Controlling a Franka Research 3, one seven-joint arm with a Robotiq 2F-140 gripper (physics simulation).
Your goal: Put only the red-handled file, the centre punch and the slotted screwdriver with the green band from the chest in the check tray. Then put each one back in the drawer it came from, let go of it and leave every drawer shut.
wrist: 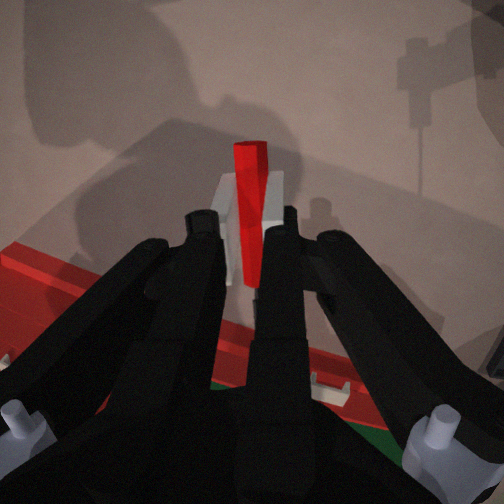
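My gripper [247, 225] fills the lower half of the wrist view. Its black fingers are shut on the red-handled file [251, 210], whose red handle sticks out beyond the fingertips, with pale grey pads on either side of it. The file hangs in the air over the beige floor. The red chest [45, 295] lies below and behind the fingers, running from the left edge to the lower right. A pale drawer handle [330, 390] shows on its red front. A strip of green [380, 440] shows by the chest at the lower right. The centre punch, the screwdriver and the check tray are out of view.
A dark object [496, 357] is cut off at the right edge. Shadows of the arm and the chest fall across the floor ahead.
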